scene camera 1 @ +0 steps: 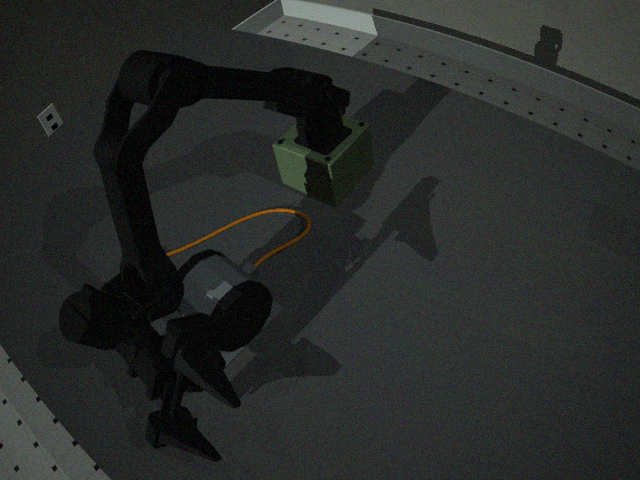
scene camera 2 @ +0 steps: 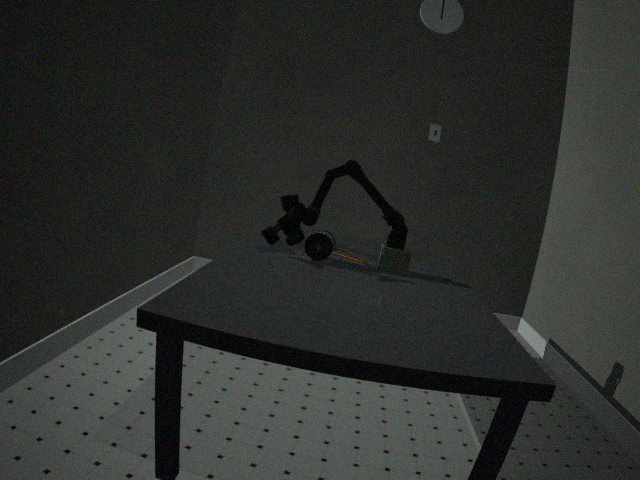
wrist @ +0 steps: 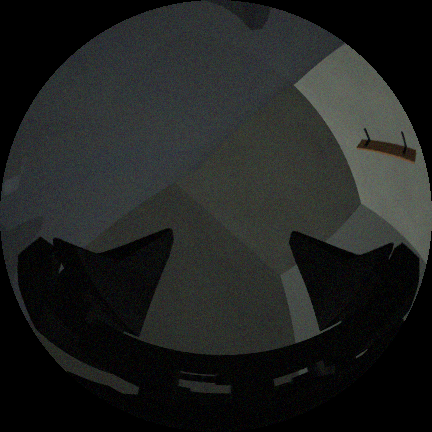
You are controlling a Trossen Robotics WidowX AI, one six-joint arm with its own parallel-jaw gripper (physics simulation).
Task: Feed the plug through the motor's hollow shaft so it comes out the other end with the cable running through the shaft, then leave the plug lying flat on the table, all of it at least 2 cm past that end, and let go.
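Places are measured from the arm's base along level axes (x ahead, y up, z right), in centimetres.
Where they show: gripper, between the fingertips: (scene camera 1: 227, 435) (scene camera 2: 279, 225) (wrist: 233, 236); arm's base, origin of its link: (scene camera 1: 323, 136) (scene camera 2: 395, 248).
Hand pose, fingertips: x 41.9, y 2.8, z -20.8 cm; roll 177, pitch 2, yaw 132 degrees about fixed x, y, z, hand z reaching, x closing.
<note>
Each offset is from my fingertips to the top centre of the thing. "pt": to the spot under its first point. Level surfaces: height alone.
The motor {dx -13.8, dy -1.7, dz +16.3 cm} (scene camera 1: 206, 274) (scene camera 2: 318, 246) is a grey cylinder with black round ends, lying on the table {dy -11.9 cm} (scene camera 1: 465, 335) (scene camera 2: 310, 304) (wrist: 125, 100), partly behind my arm in scene camera 1. The orange cable (scene camera 1: 232, 222) (scene camera 2: 366, 262) loops on the table between the motor and the arm's base. One stretch passes behind my arm; the other reaches a small grey piece {pt dx -19.4, dy -5.8, dz +16.1 cm} (scene camera 1: 248, 267) beside the motor. I cannot tell whether that piece is the plug. My gripper (scene camera 1: 227, 431) (scene camera 2: 282, 235) (wrist: 233, 236) is open and empty, raised beyond the motor from the base. The shaft's opening is not discernible.
The green base block (scene camera 1: 292, 165) (scene camera 2: 394, 259) carries my arm, which arches over the cable and beside the motor. Dark shadows of the arm cross the table. A brown wall shelf (wrist: 385, 149) shows at the right of the wrist view.
</note>
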